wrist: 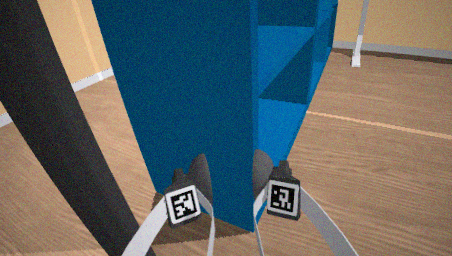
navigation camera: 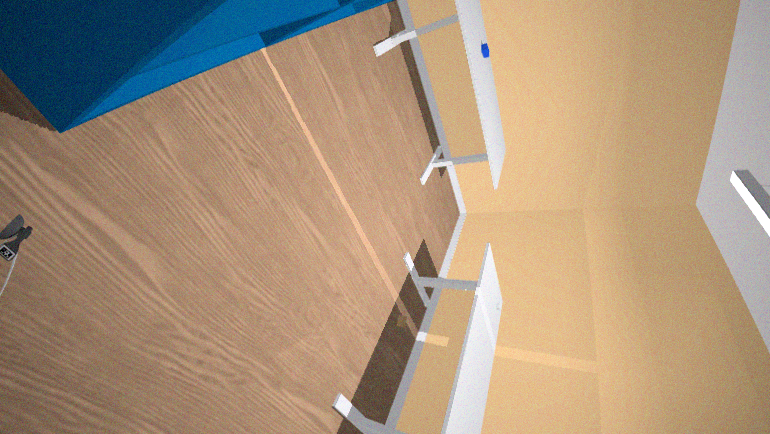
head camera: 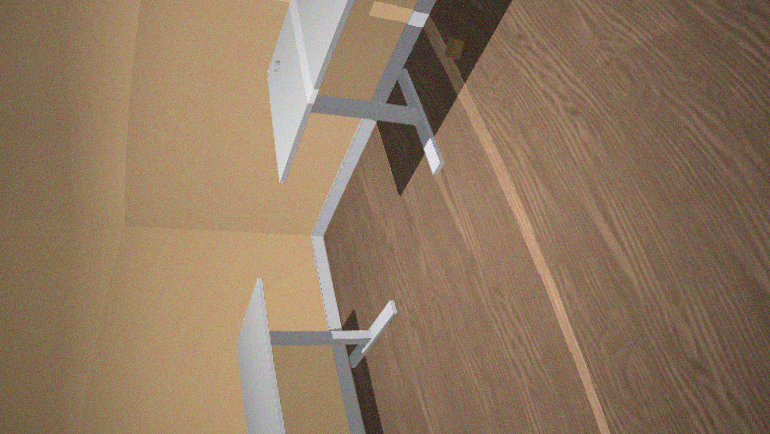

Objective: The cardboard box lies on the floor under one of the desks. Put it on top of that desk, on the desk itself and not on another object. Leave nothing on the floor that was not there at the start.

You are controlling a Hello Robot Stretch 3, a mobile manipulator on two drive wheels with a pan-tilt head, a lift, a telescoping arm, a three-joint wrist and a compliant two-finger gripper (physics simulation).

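Places are measured from the robot's base along level axes (x ahead, y left, z up), in centimetres.
Pixels of known places: gripper, between the fingertips: point(wrist: 231, 169).
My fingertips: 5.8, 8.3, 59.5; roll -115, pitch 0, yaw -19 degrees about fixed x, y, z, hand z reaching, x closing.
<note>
Behind a point stands the place of what it marks, as x, y, z.
A small brown block, seemingly the cardboard box point(head camera: 454, 48) @[223.1, -71.5, 4.1] point(navigation camera: 402, 320) @[223.6, -70.8, 4.4], lies on the floor in the dark shadow under a white desk point(head camera: 288, 115) @[239.5, -33.9, 72.0] point(navigation camera: 474, 372) @[195.3, -87.4, 72.0]. It is small in both views, and its details cannot be made out. A tiny item point(head camera: 277, 65) @[267.0, -61.4, 73.1] is on that desk's top. My gripper point(wrist: 231, 169) @[5.8, 8.3, 59.5] is open with its fingers apart and nothing between them. It is in front of a blue shelf unit, far from the box. One fingertip also shows at the left edge of the navigation view. The box does not show in the wrist view.
The tall blue shelf unit point(navigation camera: 177, 70) @[49.4, 63.8, 7.6] point(wrist: 185, 100) @[8.4, 48.5, 48.0] stands close ahead of the gripper. A second white desk point(head camera: 256, 372) @[277.4, 88.0, 72.0] point(navigation camera: 487, 107) @[253.6, 106.4, 72.0] stands along the other wall, with a small blue object point(navigation camera: 485, 50) @[241.2, 149.3, 75.2] on it. A black beam point(wrist: 55, 125) crosses the wrist view's left.
</note>
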